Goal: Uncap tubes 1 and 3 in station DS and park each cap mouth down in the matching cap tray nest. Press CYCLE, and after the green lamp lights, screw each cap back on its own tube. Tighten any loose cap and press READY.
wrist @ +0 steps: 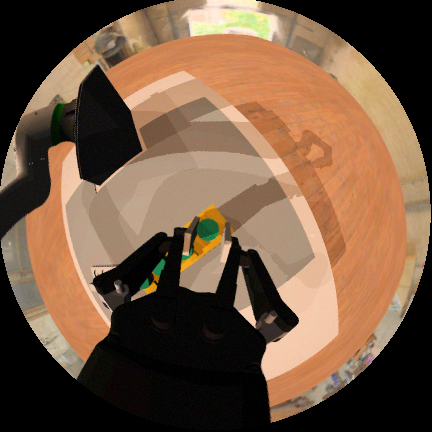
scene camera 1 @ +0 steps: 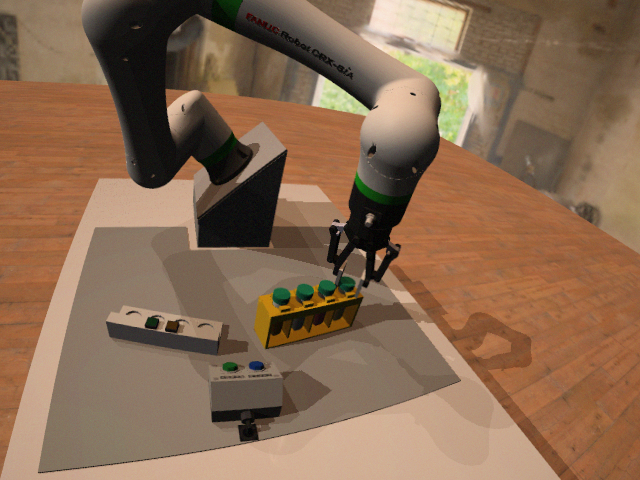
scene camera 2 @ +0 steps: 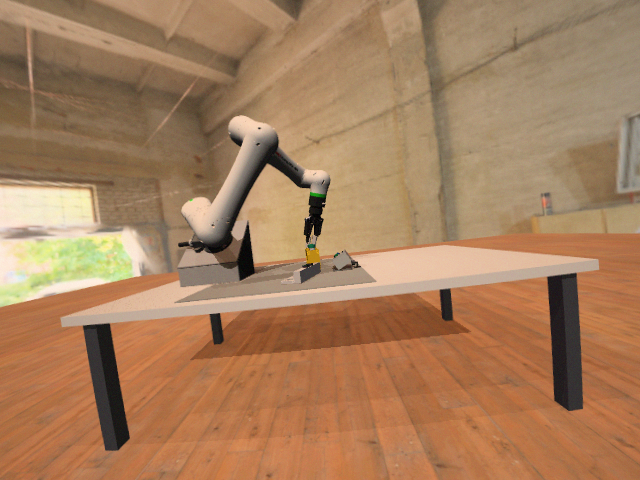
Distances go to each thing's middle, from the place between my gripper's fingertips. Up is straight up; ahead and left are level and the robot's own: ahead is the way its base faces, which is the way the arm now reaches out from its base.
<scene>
Now: the grey button box (scene camera 1: 245, 394) 260 mm to the right of my hand, 180 mm ahead of it and 60 mm below it.
</scene>
